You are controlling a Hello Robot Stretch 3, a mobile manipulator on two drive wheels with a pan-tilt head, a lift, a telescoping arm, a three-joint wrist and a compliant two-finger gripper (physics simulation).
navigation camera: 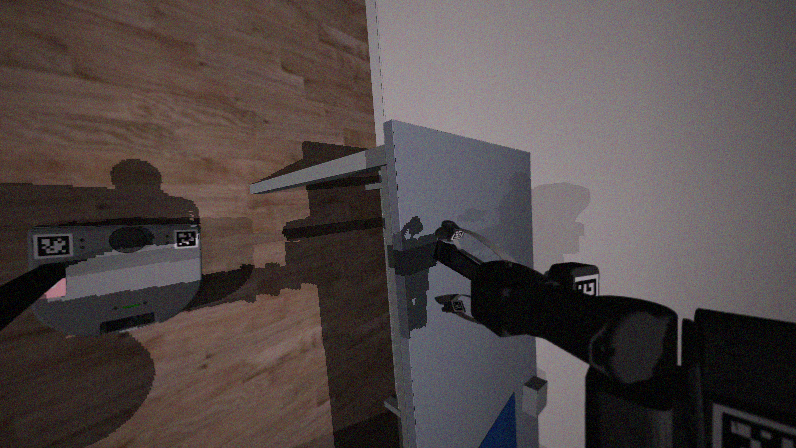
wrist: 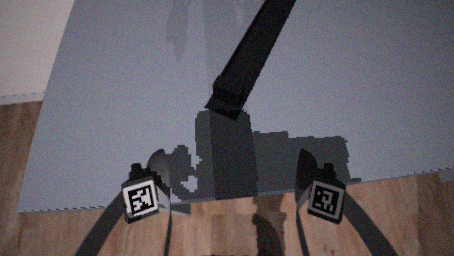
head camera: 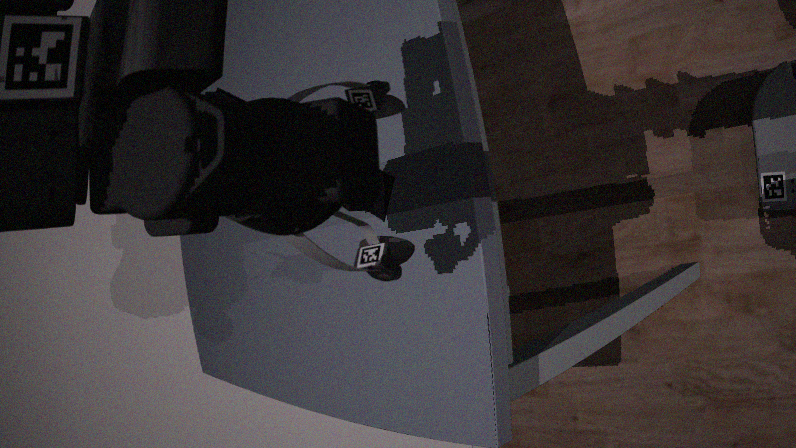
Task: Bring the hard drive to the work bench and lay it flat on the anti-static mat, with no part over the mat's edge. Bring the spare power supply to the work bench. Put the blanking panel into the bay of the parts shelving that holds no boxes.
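Places are measured from the robot's base along level axes (x ahead, y left, z up), in metres.
Where they show: gripper, fingertip midpoint: [navigation camera: 442,264] [head camera: 389,178]; robot's base, link origin: [navigation camera: 128,238].
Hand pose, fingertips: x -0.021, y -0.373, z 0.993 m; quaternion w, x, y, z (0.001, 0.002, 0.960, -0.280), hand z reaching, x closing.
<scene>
Things, the pixels of their top centre, and the offset from my fingertips. "*": a spot on its surface instead. Level surfaces: height alone.
- blanking panel, surface spot: [navigation camera: 456,258] * 0.019 m back, 0.171 m right, 0.076 m down
- grey table top, surface height: 0.079 m down
- blue mat, surface height: 0.077 m down
- small grey block, top centre: [navigation camera: 542,398] 0.608 m back, 0.695 m right, 0.029 m down
- slanting grey table leg, surface spot: [head camera: 618,328] [navigation camera: 314,170] * 0.217 m ahead, 0.005 m left, 0.426 m down
- wooden floor, surface height: 0.993 m down
A long black bar, by its look the blanking panel [navigation camera: 456,258] [wrist: 252,55], lies on the grey table top [head camera: 356,345] [navigation camera: 462,183] [wrist: 115,100]. In the head view the arm and wrist hide most of it. My gripper [head camera: 392,179] [navigation camera: 445,266] [wrist: 231,167] is open and empty, above the table near its floor-side edge. In the wrist view the bar's near end lies beyond the fingertips, between their lines. A blue mat [navigation camera: 504,425] shows in part at the bottom of the navigation view. The hard drive, the spare power supply and the parts shelving cannot be made out.
A small grey block [navigation camera: 533,396] is at the table's wall-side edge. A slanting grey table leg [head camera: 618,328] [navigation camera: 317,169] sticks out over the wooden floor [head camera: 696,389] [navigation camera: 167,83]. My wheeled base [head camera: 777,144] [navigation camera: 128,275] stands on the floor. A pale wall [navigation camera: 668,139] is behind the table.
</scene>
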